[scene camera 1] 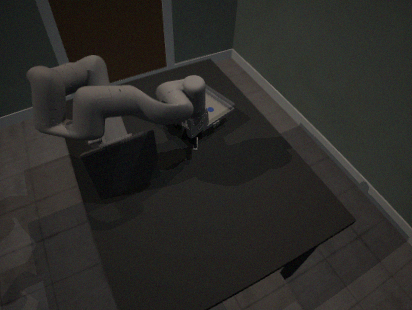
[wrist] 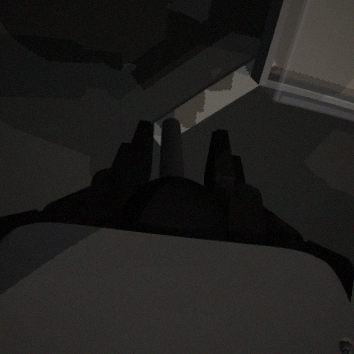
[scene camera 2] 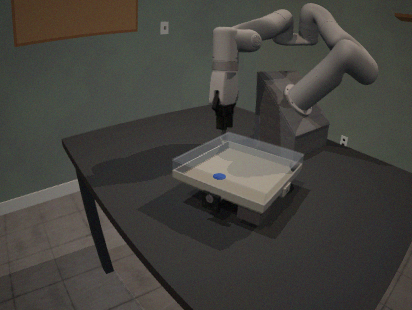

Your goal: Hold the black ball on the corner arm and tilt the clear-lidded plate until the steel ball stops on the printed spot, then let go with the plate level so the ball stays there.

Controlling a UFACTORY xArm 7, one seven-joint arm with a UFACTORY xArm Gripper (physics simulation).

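The clear-lidded plate (scene camera 1: 223, 118) (scene camera 2: 220, 191) (wrist: 310, 97) has pale walls and stands above the table on a dark support. The blue printed spot (scene camera 1: 210, 109) (scene camera 2: 219, 176) lies near its front left side in scene camera 2. A small dark round shape, likely the steel ball (scene camera 2: 294, 168), is at the plate's right corner, away from the spot. My gripper (scene camera 2: 224, 127) (wrist: 180, 148) points down behind the plate's far corner, shut on the black ball (wrist: 172, 205), a dark dome between the fingers. The corner arm (wrist: 220, 97) runs from the plate's corner towards the fingers. Any slight tilt is hard to tell.
The plate's support (scene camera 2: 250, 215) rests on the dark table (scene camera 1: 225, 240) (scene camera 2: 340, 235). The robot's slanted base block (scene camera 1: 120, 167) (scene camera 2: 280, 112) stands on the table behind the plate in scene camera 2. The arm reaches over the table beside the plate.
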